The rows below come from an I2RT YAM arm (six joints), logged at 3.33 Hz.
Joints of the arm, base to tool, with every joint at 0 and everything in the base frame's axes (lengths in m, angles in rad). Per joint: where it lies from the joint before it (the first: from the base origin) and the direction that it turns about. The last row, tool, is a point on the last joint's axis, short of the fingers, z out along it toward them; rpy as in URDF.
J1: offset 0 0 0.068 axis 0 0 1
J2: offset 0.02 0.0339 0.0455 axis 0 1 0
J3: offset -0.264 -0.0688 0 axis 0 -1 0
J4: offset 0.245 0.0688 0.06 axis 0 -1 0
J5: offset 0.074 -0.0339 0.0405 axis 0 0 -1
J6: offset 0.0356 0 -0.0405 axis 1 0 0
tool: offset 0 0 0 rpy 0 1.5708 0
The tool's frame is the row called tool.
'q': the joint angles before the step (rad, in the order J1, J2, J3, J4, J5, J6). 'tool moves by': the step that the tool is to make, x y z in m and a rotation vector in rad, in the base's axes. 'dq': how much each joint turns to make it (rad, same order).
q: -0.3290 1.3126 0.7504 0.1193 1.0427 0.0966
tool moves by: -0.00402 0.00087 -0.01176 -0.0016 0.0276 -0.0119
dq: -0.0008 0.0035 -0.0417 0.0276 0.0145 -0.0091
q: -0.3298 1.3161 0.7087 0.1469 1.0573 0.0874
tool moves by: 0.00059 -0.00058 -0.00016 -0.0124 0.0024 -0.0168
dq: 0.0000 0.0062 -0.0005 0.0154 0.0206 -0.0080
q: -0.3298 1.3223 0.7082 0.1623 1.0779 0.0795
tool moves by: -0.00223 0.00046 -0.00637 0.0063 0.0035 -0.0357
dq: 0.0008 0.0074 -0.0079 -0.0305 0.0302 0.0456
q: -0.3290 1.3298 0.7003 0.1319 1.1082 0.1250
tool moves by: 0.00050 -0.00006 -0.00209 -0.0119 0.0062 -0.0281
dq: 0.0023 0.0109 -0.0004 0.0030 0.0330 0.0069
